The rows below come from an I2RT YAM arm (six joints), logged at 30 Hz.
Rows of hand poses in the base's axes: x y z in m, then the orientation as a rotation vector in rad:
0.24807 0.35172 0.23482 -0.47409 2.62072 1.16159
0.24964 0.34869 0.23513 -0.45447 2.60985 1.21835
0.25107 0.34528 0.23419 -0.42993 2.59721 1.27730
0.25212 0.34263 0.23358 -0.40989 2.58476 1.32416
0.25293 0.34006 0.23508 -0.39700 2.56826 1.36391
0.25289 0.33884 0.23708 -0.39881 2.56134 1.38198
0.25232 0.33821 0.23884 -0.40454 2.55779 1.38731
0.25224 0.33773 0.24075 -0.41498 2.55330 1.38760
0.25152 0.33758 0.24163 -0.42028 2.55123 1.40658
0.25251 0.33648 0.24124 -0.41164 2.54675 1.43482
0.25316 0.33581 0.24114 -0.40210 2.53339 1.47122
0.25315 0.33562 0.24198 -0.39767 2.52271 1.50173
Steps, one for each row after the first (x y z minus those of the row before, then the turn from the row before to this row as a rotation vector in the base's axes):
0.00157 -0.00303 0.00031 0.03762 0.01926 -0.00243
0.00143 -0.00341 -0.00094 0.03961 0.02059 -0.00505
0.00105 -0.00265 -0.00061 0.03223 0.01533 -0.00454
0.00081 -0.00257 0.00150 0.02929 0.00810 -0.00248
-0.00004 -0.00122 0.00200 0.01236 0.00275 0.00411
-0.00057 -0.00063 0.00176 0.00384 -0.00141 0.00415
-0.00008 -0.00048 0.00191 0.00118 -0.00548 0.00555
-0.00072 -0.00015 0.00088 0.01034 0.00643 0.00813
0.00099 -0.00110 -0.00039 0.01731 0.01207 0.00109
0.00065 -0.00067 -0.00010 0.02535 0.00978 0.00037
-0.00001 -0.00019 0.00084 0.02062 0.00809 0.00294

